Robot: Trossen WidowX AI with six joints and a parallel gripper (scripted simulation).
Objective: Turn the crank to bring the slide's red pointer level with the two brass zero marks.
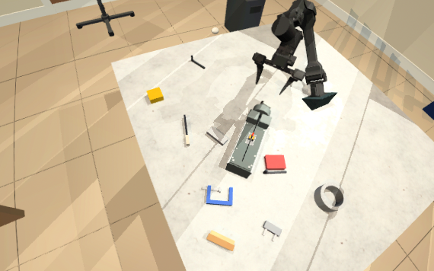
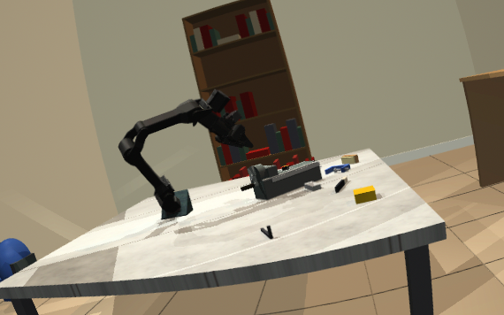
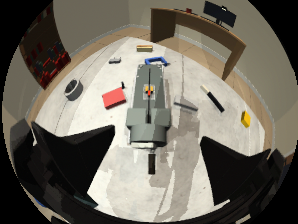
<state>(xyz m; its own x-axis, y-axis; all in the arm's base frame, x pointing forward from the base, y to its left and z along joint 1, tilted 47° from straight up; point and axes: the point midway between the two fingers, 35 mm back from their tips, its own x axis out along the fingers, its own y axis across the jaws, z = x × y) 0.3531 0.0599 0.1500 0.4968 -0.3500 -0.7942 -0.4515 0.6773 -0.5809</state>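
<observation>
Right now the crank handle is 140 mm below my gripper tip, 30 mm behind it and 20 mm to the right of it. From my gripper tip the other things lie so: grey block: 190 mm below, 190 mm ahead, 10 mm to the right; then red pointer: 120 mm below, 100 mm ahead, 80 mm to the left; then red block: 200 mm to the left, 190 mm below, 60 mm ahead.
</observation>
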